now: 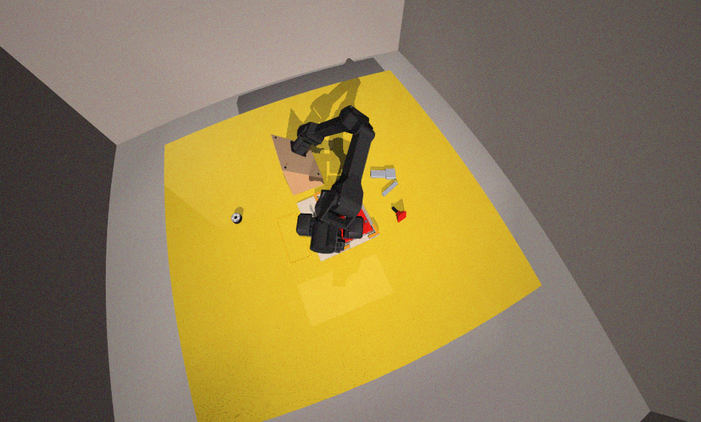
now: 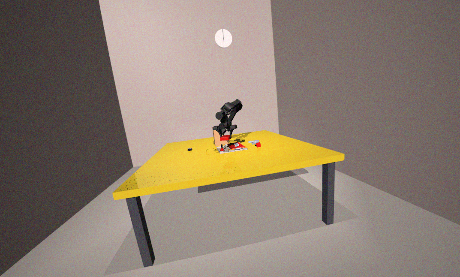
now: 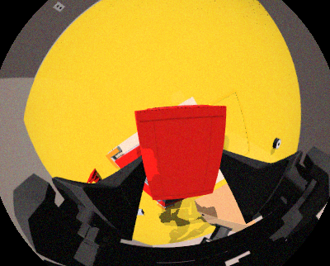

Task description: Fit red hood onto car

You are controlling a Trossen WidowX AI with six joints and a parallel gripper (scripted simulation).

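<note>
Now: gripper tip 90 mm to the right of the grey engine block, 90 mm above it and 70 mm past it. The rest, counted from my gripper tip: silver-black wheel 350 mm to the right, 200 mm behind, 100 mm below; then red hood 10 mm above; then pale jig plate 100 mm below, 100 mm behind, 40 mm to the left.
</note>
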